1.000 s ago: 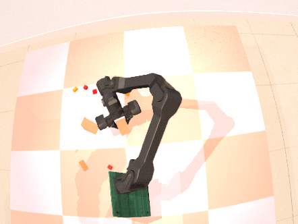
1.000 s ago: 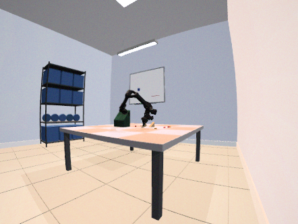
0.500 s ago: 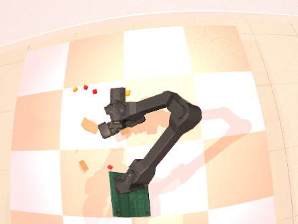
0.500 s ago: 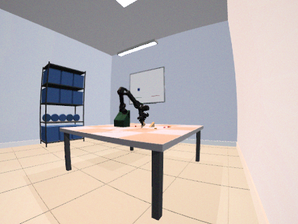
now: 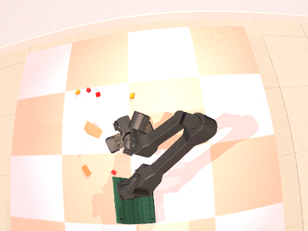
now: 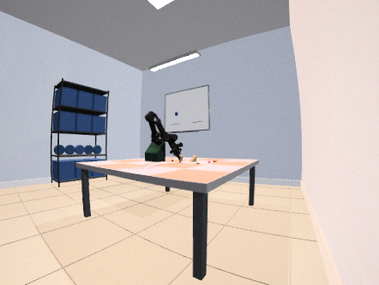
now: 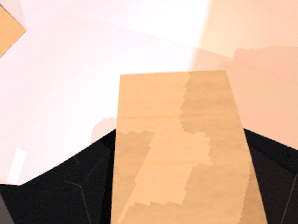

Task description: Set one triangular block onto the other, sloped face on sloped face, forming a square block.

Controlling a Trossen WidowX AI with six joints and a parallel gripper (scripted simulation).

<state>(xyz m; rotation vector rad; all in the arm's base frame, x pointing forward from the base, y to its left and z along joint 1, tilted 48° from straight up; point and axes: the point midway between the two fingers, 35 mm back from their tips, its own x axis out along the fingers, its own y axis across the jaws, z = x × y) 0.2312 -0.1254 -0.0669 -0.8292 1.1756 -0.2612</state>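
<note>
Right now my gripper tip is 1 cm below the triangular block.
</note>
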